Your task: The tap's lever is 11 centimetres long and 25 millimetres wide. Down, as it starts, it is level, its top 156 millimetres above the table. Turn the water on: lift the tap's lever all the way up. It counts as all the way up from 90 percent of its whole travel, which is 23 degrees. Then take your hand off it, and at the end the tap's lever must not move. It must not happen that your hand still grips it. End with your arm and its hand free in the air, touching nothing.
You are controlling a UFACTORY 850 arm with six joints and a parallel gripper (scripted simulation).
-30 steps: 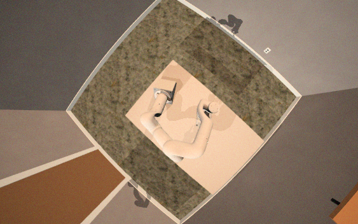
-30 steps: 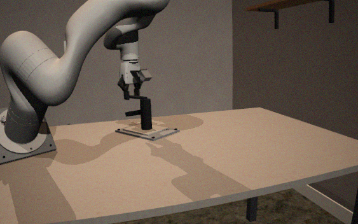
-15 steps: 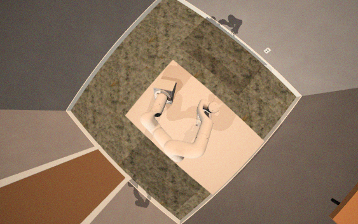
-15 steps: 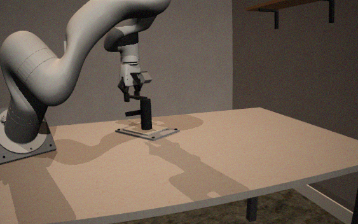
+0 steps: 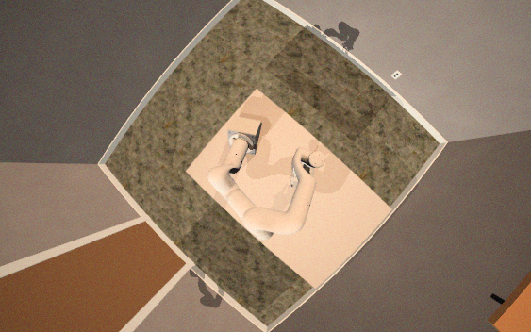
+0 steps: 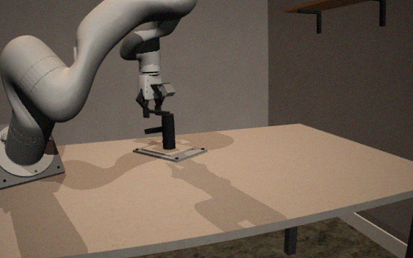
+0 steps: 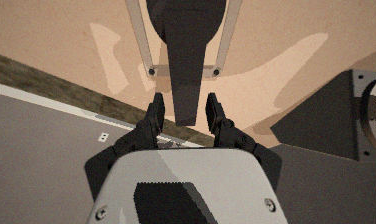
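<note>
Right now my hand is 30 mm short of the dark lever, 50 mm to the left of it and 10 mm above it. The rest, counted from my hand: plate (40 mm ahead, 70 mm to the right, 140 mm below).
</note>
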